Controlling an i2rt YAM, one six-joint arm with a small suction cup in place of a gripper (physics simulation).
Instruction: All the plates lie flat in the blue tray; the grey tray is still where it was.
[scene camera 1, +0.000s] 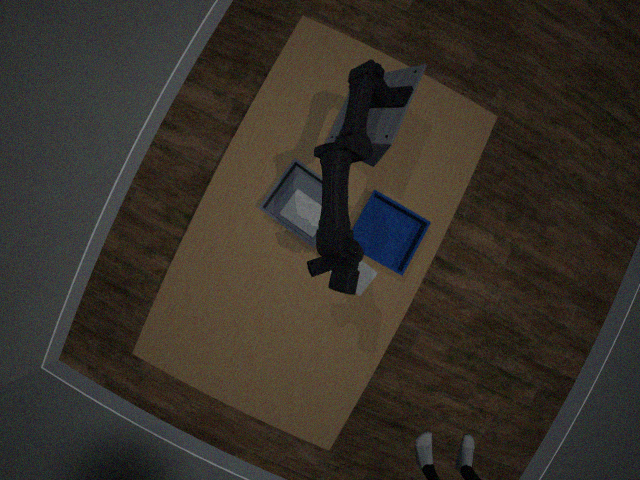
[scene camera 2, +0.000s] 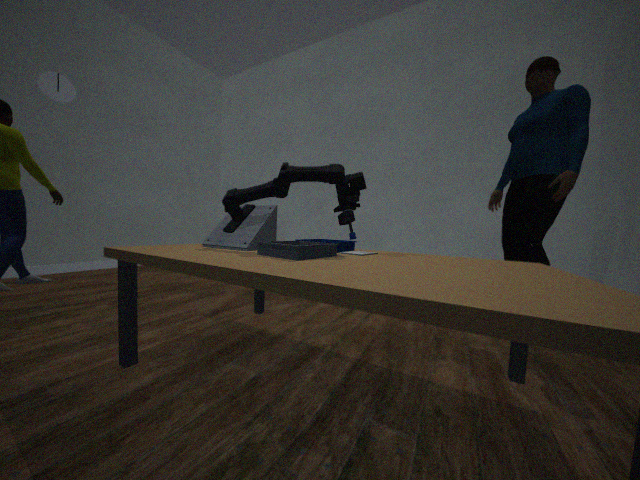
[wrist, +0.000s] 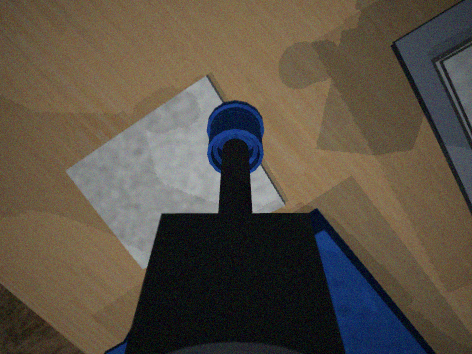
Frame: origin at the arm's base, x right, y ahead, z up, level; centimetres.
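Seen in the pictures: hand, tool point: (scene camera 2: 353, 238) (wrist: 235, 127); arm's base, link origin: (scene camera 1: 383, 99) (scene camera 2: 240, 218).
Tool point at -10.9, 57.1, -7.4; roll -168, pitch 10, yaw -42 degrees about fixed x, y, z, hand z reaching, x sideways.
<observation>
Offsets run from my tool point to a thing's top centre, as dx, dy, dz. "*": to the spot under its first point. Level surfaces: height alone.
A pale grey square plate @[-9.6, -0.6, -6.4] (scene camera 1: 367, 277) (scene camera 2: 360, 253) (wrist: 115, 190) lies flat on the table beside the blue tray @[-13.4, -19.7, -2.0] (scene camera 1: 390, 232) (scene camera 2: 338, 242) (wrist: 365, 300). The visible floor of the blue tray is bare; the arm hides its left edge in scene camera 1. Pale plate surface @[* +18.5, -11.6, -5.0] (scene camera 1: 301, 212) (wrist: 465, 75) shows inside the grey tray @[+19.1, -15.1, -2.0] (scene camera 1: 287, 225) (scene camera 2: 297, 251) (wrist: 431, 90), partly behind the arm; I cannot tell how many plates are there. My blue suction cup (scene camera 2: 352, 236) (wrist: 235, 122) holds nothing and hangs above the table by the loose plate's edge.
The sloped grey arm base (scene camera 1: 385, 124) (scene camera 2: 263, 227) stands at the far end of the table @[dz -7.0] (scene camera 1: 232, 310) (scene camera 2: 465, 279). A person in a blue top (scene camera 2: 550, 134) stands beyond the table, and a person in yellow (scene camera 2: 10, 155) is at the left.
</observation>
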